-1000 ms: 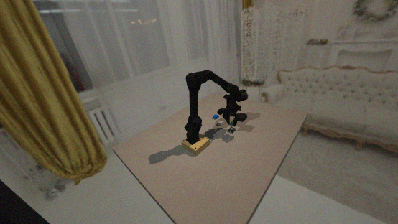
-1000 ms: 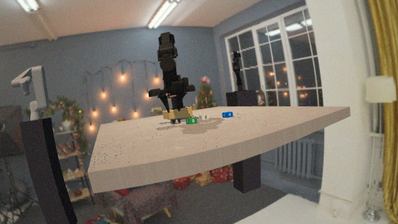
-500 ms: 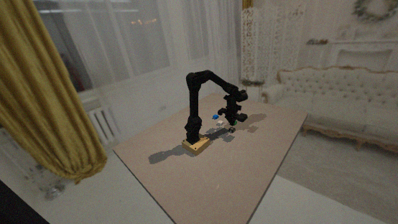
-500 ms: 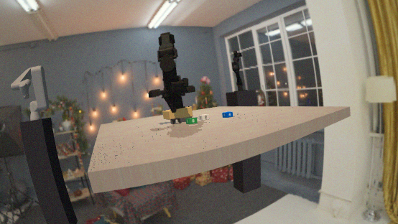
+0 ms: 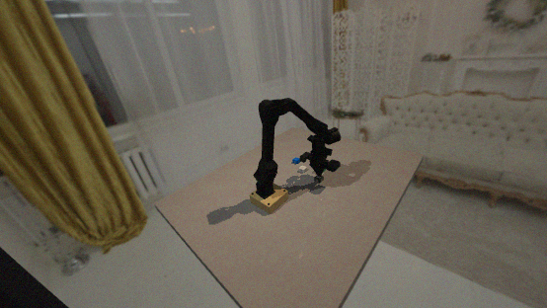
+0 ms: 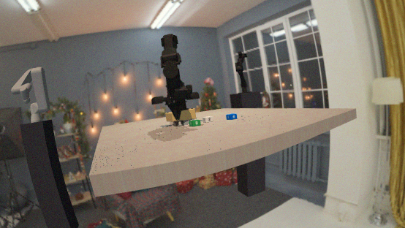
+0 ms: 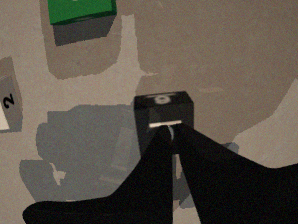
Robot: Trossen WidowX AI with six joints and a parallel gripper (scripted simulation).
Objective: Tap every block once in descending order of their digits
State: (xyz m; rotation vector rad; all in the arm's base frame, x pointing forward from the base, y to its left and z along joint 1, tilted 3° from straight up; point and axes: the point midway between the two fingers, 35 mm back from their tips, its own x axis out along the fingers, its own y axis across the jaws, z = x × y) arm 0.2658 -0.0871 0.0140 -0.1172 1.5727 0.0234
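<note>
Now: gripper tip 1 cm above the black block. Also, from my gripper tip: blue block: 21 cm to the left, 6 cm ahead, 1 cm below; white block: 12 cm to the left, 1 cm below, 1 cm ahead; green block: 8 cm ahead, 5 cm to the left, 1 cm below.
</note>
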